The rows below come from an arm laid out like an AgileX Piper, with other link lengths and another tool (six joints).
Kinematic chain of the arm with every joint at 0, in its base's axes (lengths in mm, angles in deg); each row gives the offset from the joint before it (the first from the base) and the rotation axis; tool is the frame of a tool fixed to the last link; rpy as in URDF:
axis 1: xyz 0 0 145.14 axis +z
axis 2: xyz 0 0 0 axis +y
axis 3: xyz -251.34 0 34.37 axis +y
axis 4: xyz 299.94 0 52.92 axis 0.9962 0 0.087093
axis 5: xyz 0 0 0 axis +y
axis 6: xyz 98.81 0 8.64 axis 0.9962 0 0.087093
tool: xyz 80.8 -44 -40.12 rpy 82.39 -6.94 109.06
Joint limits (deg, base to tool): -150..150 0..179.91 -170..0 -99.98..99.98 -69.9..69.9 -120..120
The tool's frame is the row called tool.
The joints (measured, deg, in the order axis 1, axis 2, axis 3, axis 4, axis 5, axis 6), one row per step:
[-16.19 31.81 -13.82 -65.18 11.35 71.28]
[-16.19 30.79 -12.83 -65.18 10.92 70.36]
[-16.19 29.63 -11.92 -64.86 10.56 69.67]
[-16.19 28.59 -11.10 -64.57 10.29 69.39]
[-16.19 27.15 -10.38 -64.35 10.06 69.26]
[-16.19 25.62 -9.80 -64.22 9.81 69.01]
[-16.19 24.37 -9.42 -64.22 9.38 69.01]
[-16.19 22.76 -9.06 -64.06 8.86 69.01]
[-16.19 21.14 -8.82 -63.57 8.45 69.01]
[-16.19 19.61 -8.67 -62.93 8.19 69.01]
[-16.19 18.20 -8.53 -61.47 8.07 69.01]
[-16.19 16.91 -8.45 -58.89 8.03 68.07]
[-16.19 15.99 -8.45 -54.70 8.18 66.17]
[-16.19 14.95 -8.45 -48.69 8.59 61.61]
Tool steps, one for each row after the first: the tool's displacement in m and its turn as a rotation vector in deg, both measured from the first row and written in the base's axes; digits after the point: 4 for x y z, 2 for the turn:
[-0.0018 0.0008 -0.0023 -0.76 0.17 0.66]
[-0.0035 0.0020 -0.0040 -1.09 -0.03 1.10]
[-0.0050 0.0033 -0.0059 -1.11 -0.33 1.36]
[-0.0064 0.0044 -0.0054 -1.21 -1.14 1.54]
[-0.0075 0.0053 -0.0032 -1.57 -2.10 1.80]
[-0.0076 0.0065 -0.0006 -1.80 -3.13 2.17]
[-0.0076 0.0081 0.0036 -2.01 -4.62 2.59]
[-0.0077 0.0098 0.0083 -1.95 -6.28 2.85]
[-0.0079 0.0113 0.0131 -1.77 -7.91 2.97]
[-0.0084 0.0134 0.0165 -0.78 -9.61 2.84]
[-0.0088 0.0158 0.0192 0.45 -11.17 2.71]
[-0.0091 0.0188 0.0199 2.45 -12.45 2.42]
[-0.0102 0.0213 0.0206 3.81 -13.15 2.32]

